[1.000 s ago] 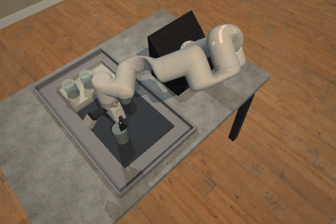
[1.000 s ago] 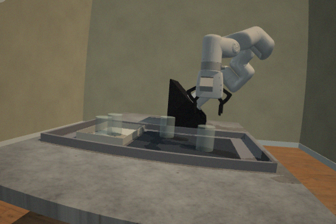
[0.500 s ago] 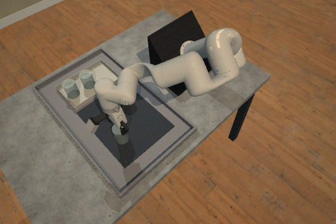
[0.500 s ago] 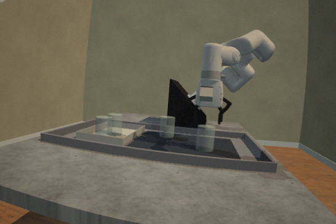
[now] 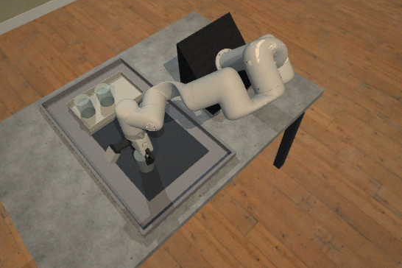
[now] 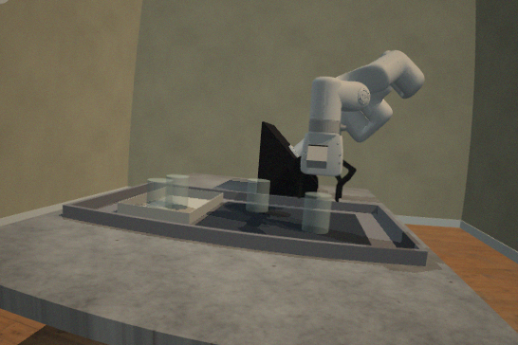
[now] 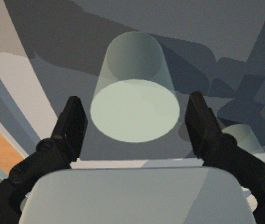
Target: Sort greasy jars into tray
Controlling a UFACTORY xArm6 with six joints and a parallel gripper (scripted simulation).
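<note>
The dark mat lies 60 mm behind my hand, 80 mm to the right of it and 90 mm below it. The rest, counted from my hand: cream tray: 30 mm behind, 400 mm to the right, 80 mm below.
</note>
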